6 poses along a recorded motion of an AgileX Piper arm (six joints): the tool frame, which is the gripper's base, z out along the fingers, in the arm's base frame.
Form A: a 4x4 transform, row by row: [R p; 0 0 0 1], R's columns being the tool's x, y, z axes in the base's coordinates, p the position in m. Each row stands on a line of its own.
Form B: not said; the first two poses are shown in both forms.
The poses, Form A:
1:
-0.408 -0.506 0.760 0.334
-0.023 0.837 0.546 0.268
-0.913 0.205 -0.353 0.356
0 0 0 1
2:
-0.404 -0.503 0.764 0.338
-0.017 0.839 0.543 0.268
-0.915 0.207 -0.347 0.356
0 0 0 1
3:
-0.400 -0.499 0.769 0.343
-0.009 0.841 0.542 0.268
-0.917 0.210 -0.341 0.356
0 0 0 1
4:
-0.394 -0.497 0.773 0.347
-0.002 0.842 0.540 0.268
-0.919 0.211 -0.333 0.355
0 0 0 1
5:
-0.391 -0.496 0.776 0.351
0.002 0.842 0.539 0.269
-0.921 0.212 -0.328 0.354
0 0 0 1
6:
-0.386 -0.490 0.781 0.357
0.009 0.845 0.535 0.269
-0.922 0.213 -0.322 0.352
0 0 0 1
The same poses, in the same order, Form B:
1: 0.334 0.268 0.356 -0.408 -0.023 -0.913 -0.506 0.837 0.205
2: 0.338 0.268 0.356 -0.404 -0.017 -0.915 -0.503 0.839 0.207
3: 0.343 0.268 0.356 -0.400 -0.009 -0.917 -0.499 0.841 0.210
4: 0.347 0.268 0.355 -0.394 -0.002 -0.919 -0.497 0.842 0.211
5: 0.351 0.269 0.354 -0.391 0.002 -0.921 -0.496 0.842 0.212
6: 0.357 0.269 0.352 -0.386 0.009 -0.922 -0.490 0.845 0.213
